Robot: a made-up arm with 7 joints.
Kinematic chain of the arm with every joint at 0, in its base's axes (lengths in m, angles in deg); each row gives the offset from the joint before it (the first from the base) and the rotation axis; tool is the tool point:
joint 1: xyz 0 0 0.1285 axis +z
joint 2: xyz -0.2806 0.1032 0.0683 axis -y
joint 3: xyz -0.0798 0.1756 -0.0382 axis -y
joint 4: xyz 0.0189 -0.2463 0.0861 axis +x
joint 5: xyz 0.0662 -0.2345 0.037 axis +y
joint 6: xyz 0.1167 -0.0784 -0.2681 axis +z
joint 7: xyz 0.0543 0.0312 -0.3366 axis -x
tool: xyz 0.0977 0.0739 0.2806
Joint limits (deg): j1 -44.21..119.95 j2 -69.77..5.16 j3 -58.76..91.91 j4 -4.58..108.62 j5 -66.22..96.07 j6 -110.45..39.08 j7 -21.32..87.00
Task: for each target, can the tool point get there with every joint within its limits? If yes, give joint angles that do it. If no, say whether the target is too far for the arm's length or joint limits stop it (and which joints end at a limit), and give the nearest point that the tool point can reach.
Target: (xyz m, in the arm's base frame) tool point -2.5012 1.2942 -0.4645
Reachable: no: too far | nearest point -1.1083 0.5735 -0.0965 | short by 1.611 m
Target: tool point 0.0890 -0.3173 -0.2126
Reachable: yes | joints 21.40 -26.98 -12.48 12.82 -29.30 -66.23 8.29
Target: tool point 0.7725 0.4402 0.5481
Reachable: no: joint limits stop it (at a limit: joint 1, joint 3, joint 4, joint 6, joint 7) | nearest point 0.6433 0.4066 0.5020 | short by 0.141 m
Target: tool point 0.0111 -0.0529 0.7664
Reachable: yes | joints -22.11 -16.39 78.42 56.93 -42.78 -37.59 46.33
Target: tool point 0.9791 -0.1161 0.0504
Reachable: no: joint limits stop it (at a limit: joint 1, joint 2, joint 4, joint 6) | nearest point 0.8025 -0.2703 0.0119 | short by 0.238 m
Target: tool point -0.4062 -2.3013 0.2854
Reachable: no: too far | nearest point -0.2177 -1.2333 0.1892 | short by 1.089 m
